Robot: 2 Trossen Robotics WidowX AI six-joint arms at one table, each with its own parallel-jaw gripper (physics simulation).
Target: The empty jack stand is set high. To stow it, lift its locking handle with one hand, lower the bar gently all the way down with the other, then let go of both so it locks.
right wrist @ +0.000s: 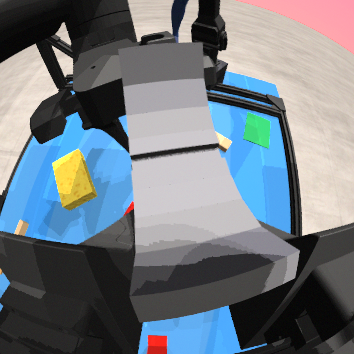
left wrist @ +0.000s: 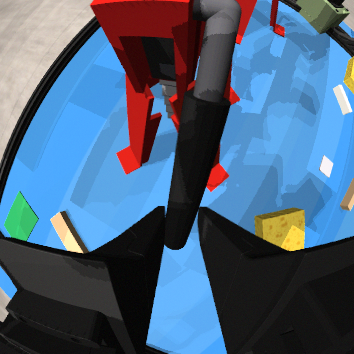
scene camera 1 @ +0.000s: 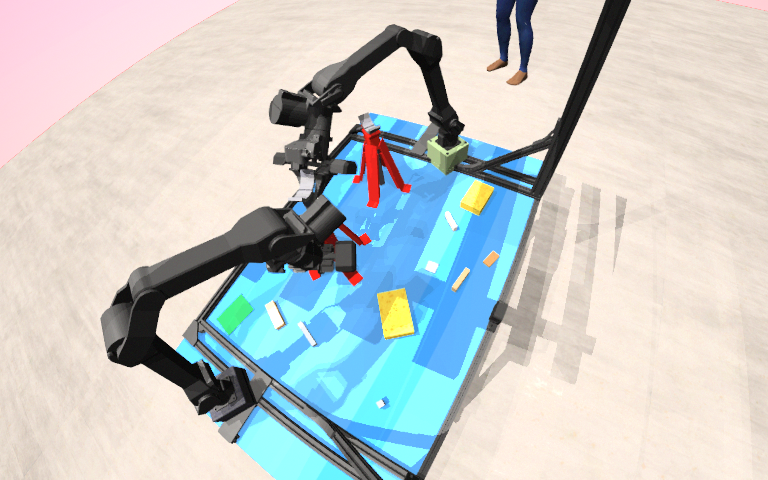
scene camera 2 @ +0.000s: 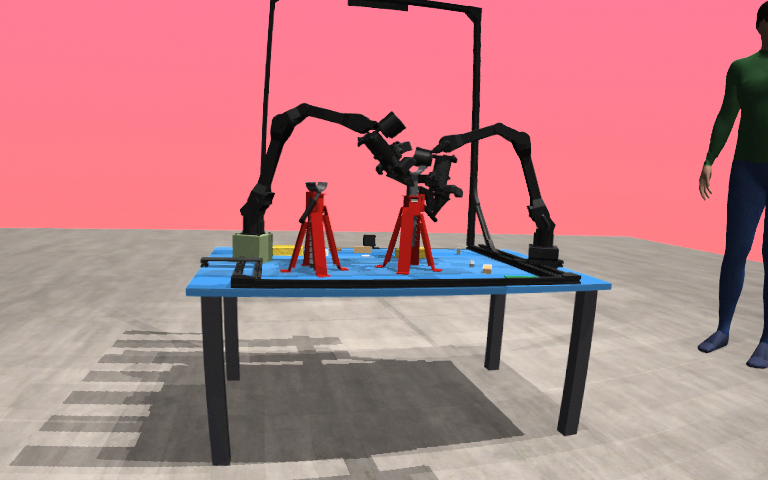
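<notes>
The red jack stand (scene camera 1: 354,277) (scene camera 2: 405,240) (left wrist: 150,20) stands upright. Its grey bar (scene camera 2: 413,183) rises above the red collar, with the grey saddle (scene camera 1: 305,184) (right wrist: 185,190) on top. My right gripper (right wrist: 180,203) is shut on the saddle, a finger at each side. The locking handle (left wrist: 197,145), grey with a black grip, sticks out toward my left gripper (left wrist: 181,213). That gripper's fingers are slightly parted around the grip's end without clamping it, so it counts as open. My left arm hides much of the stand in scene camera 1.
A second red jack stand (scene camera 1: 372,169) (scene camera 2: 317,240) stands beside it, its saddle low. Two yellow sponges (scene camera 1: 396,313) (scene camera 1: 476,197), a green sheet (scene camera 1: 235,313) and several small blocks lie on the blue table. A black frame (scene camera 2: 351,281) runs around its edge. My two grippers are close together.
</notes>
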